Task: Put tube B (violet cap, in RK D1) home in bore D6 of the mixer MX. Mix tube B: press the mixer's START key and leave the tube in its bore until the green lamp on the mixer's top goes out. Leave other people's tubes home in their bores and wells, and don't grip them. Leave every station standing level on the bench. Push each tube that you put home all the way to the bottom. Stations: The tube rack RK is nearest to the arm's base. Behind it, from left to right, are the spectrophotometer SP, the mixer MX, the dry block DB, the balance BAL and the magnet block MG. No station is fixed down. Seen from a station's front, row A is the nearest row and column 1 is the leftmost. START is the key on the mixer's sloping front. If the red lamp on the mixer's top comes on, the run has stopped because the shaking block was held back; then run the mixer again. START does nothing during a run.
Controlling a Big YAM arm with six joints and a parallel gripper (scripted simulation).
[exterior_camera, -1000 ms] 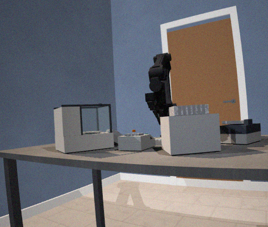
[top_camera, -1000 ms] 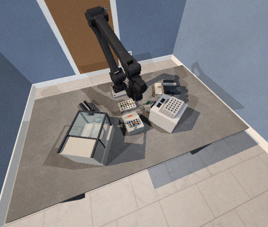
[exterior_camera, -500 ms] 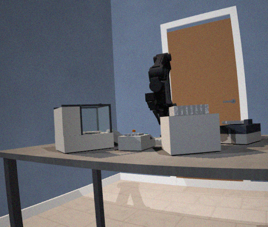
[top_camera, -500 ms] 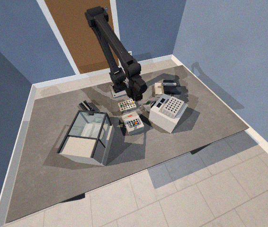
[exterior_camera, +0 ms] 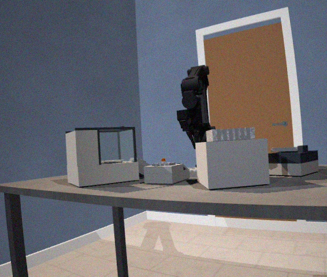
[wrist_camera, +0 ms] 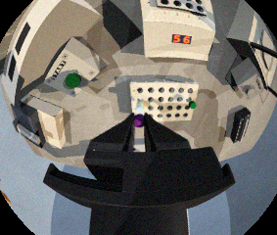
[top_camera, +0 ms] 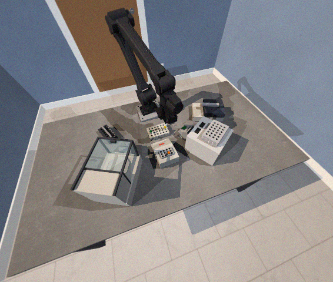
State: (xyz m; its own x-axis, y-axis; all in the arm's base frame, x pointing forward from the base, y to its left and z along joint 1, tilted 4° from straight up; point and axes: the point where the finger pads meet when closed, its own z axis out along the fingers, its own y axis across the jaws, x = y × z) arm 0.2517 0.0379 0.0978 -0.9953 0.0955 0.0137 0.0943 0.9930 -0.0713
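Now: hand 20 cm short of the shaking block, 18 cm to the right of it and 3 cm below it. Also, from my hand: green start key: 5 cm ahead, 10 cm to the left, 5 cm below; then tube B: 2 cm below; then yellow-capped tube: 2 cm behind, 9 cm below.
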